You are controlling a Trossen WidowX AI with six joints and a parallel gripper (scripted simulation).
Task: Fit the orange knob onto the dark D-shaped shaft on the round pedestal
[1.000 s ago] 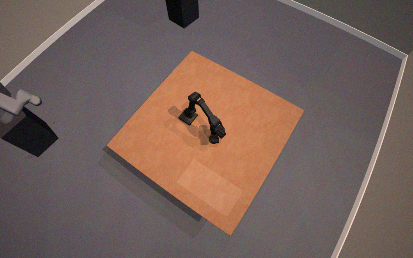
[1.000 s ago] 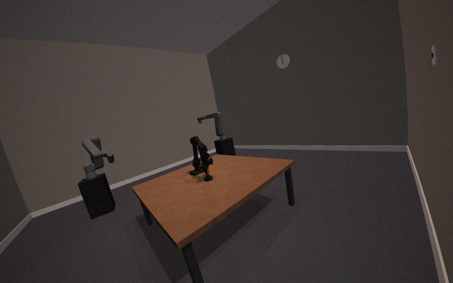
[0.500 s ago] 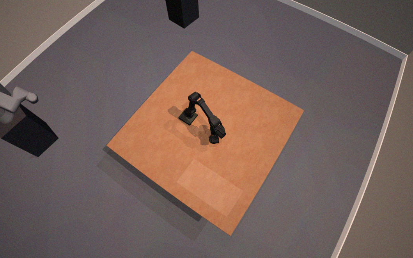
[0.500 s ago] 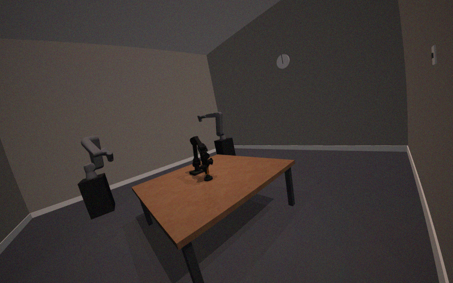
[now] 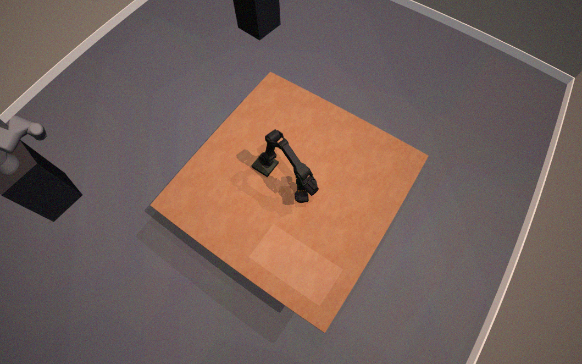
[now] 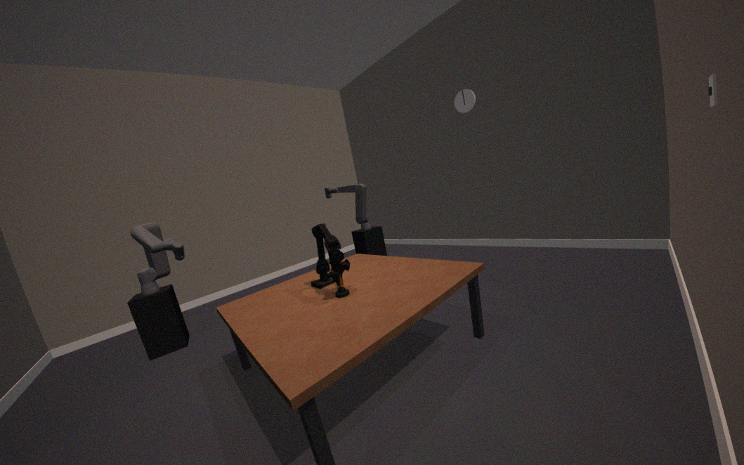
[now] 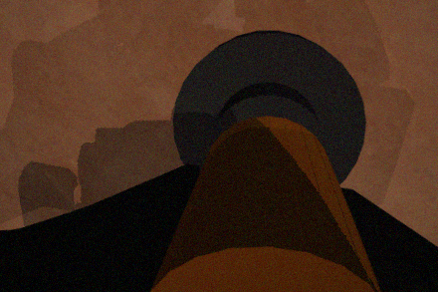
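My gripper tip is now 20 mm below the orange knob. Round my gripper tip: pedestal 40 mm below.
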